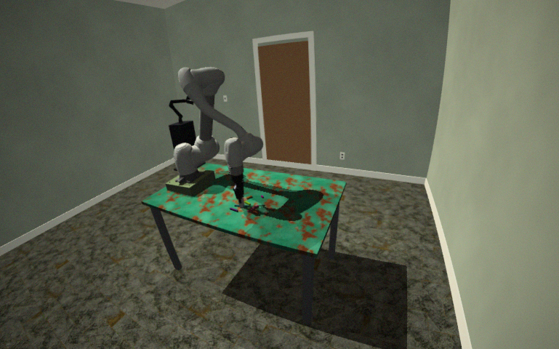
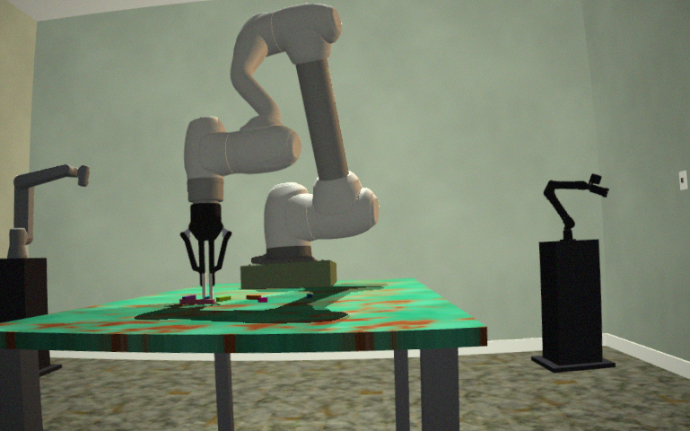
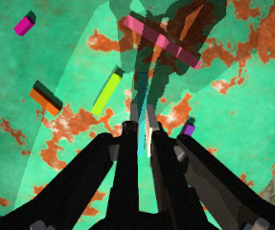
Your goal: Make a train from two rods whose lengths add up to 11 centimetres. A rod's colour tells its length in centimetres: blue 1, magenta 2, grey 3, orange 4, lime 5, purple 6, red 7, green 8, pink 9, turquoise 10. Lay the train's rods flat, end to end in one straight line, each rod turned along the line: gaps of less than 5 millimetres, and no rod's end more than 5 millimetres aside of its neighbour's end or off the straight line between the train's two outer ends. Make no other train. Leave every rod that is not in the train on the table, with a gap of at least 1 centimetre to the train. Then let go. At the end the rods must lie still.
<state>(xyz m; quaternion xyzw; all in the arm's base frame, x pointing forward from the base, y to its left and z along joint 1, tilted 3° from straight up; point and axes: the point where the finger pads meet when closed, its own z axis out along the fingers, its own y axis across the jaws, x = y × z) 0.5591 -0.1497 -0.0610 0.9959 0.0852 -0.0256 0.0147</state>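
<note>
Now: hand 40 mm to the right of the lime rod, 30 mm above it and 20 mm short of it. Round my hand: turquoise rod: 30 mm below; purple rod: 60 mm to the right, 30 mm below, 30 mm behind; pink rod: 80 mm ahead, 30 mm below, 10 mm to the right.
</note>
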